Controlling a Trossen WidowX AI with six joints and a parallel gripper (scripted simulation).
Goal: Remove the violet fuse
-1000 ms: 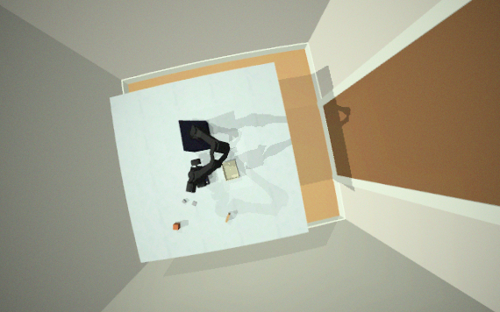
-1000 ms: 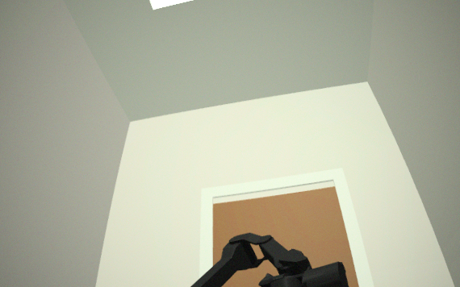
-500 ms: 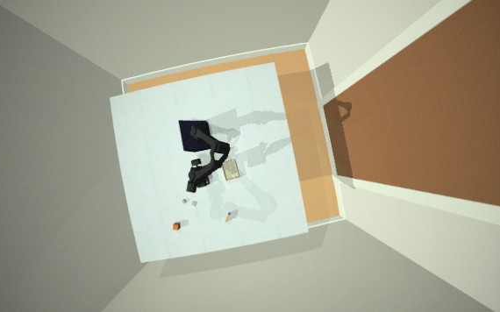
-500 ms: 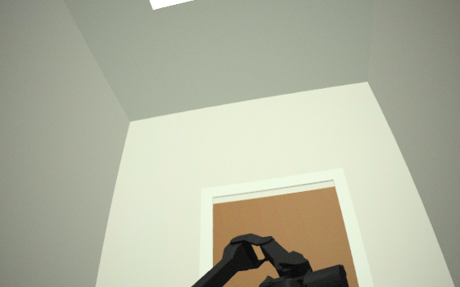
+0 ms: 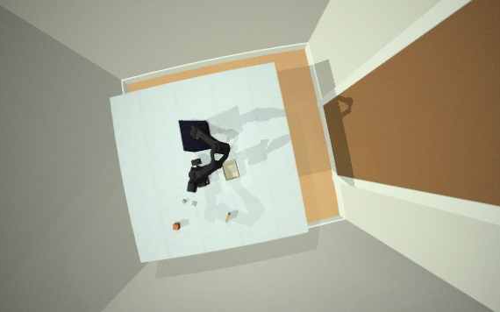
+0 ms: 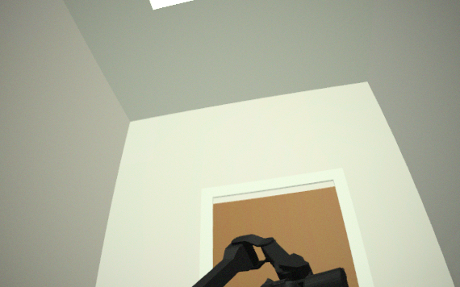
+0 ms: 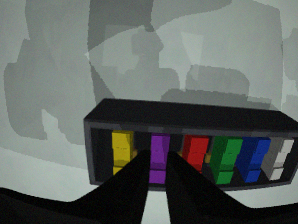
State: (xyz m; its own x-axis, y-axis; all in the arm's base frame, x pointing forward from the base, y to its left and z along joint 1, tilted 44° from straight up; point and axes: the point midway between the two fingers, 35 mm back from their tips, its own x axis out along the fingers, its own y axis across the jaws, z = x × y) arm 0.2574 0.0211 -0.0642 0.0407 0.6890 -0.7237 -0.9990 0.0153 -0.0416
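Right now the cream tray is 19 cm to the left of my gripper tip, 4 cm ahead of it and 3 cm below it. The rest, counted from my gripper tip: orange cube (34 cm ahead, 29 cm to the right, 2 cm below); orange-brown stick (36 cm ahead, 9 cm to the left, 2 cm below); small grey piece (19 cm to the right, 18 cm ahead, 3 cm below).
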